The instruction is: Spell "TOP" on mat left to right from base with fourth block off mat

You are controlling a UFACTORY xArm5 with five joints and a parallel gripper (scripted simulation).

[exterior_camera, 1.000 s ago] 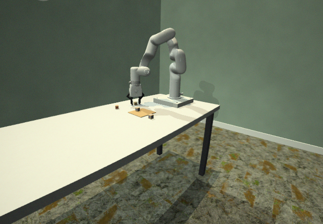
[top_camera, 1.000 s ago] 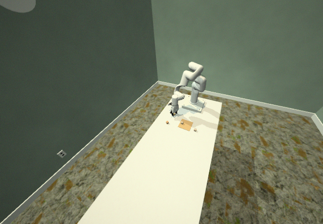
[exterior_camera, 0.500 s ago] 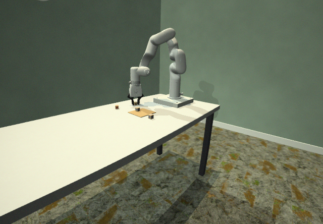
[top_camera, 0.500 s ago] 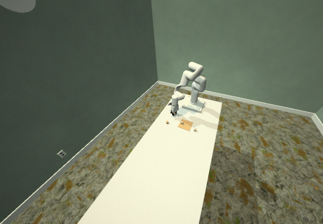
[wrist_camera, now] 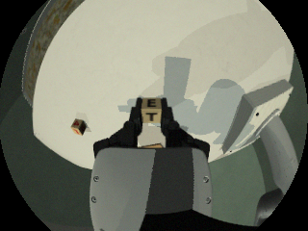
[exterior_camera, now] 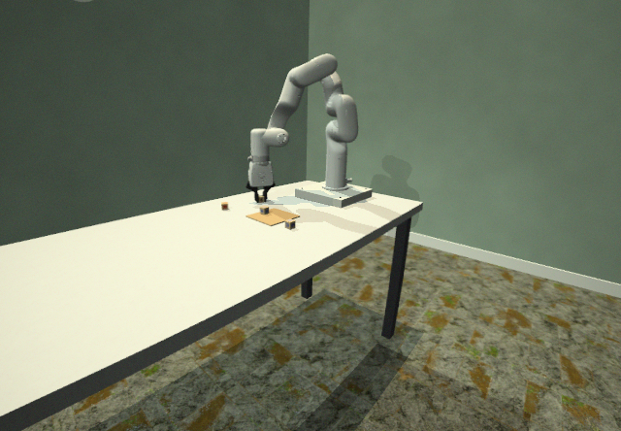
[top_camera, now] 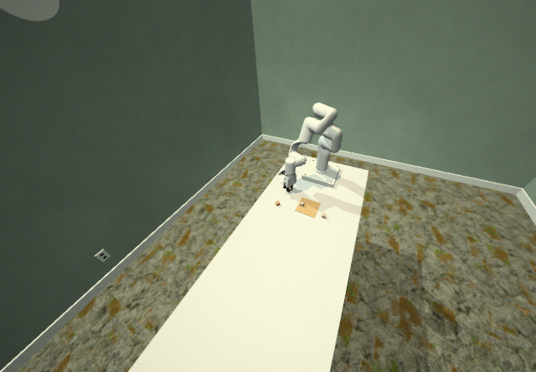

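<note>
My gripper is now 60 mm short of the tan mat, 200 mm to the right of it and 20 mm above it.
</note>
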